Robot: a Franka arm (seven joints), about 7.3 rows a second.
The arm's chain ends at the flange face. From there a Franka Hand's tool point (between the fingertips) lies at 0.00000 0.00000 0.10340 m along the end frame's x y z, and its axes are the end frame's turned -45 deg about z.
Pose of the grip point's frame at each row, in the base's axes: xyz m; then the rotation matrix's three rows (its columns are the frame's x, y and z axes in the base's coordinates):
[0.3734 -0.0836 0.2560], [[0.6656 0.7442 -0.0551], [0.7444 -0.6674 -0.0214], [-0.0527 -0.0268 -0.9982]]
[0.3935 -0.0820 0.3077], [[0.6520 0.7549 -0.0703], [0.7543 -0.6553 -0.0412], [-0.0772 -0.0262 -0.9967]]
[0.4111 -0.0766 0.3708], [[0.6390 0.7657 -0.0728], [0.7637 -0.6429 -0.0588], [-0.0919 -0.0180 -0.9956]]
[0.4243 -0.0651 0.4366], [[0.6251 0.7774 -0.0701], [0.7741 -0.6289 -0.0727], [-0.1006 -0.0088 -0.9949]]
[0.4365 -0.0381 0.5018], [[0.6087 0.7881 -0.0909], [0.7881 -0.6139 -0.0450], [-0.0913 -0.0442 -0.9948]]
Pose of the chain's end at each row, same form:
[0.3791 -0.0814 0.3592], [[0.9969 0.0556 -0.0551], [0.0544 -0.9983 -0.0214], [-0.0562 0.0183 -0.9982]]
[0.4008 -0.0777 0.4108], [[0.9948 0.0728 -0.0703], [0.0700 -0.9967 -0.0412], [-0.0731 0.0361 -0.9967]]
[0.4186 -0.0705 0.4737], [[0.9933 0.0896 -0.0728], [0.0854 -0.9946 -0.0588], [-0.0777 0.0523 -0.9956]]
[0.4315 -0.0576 0.5395], [[0.9917 0.1077 -0.0701], [0.1027 -0.9921 -0.0727], [-0.0774 0.0649 -0.9949]]
[0.4459 -0.0334 0.6047], [[0.9877 0.1269 -0.0909], [0.1232 -0.9914 -0.0450], [-0.0958 0.0333 -0.9948]]

